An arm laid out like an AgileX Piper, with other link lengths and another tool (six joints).
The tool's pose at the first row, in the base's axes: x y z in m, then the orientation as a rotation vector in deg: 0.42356 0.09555 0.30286 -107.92 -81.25 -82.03
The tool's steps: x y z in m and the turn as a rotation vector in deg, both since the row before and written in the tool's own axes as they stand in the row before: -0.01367 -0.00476 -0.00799 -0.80 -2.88 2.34; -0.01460 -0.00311 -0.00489 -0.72 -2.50 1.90; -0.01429 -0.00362 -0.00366 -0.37 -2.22 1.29; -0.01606 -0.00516 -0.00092 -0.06 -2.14 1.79; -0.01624 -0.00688 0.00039 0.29 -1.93 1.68
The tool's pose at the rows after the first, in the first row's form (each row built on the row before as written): 0.41589 0.08479 0.29292 -112.22 -79.50 -79.52; 0.41028 0.07523 0.28179 -115.86 -78.05 -77.34; 0.40413 0.06693 0.27065 -118.71 -77.30 -75.27; 0.39732 0.06024 0.25671 -121.44 -75.99 -72.72; 0.38899 0.05515 0.24201 -123.64 -74.81 -70.04
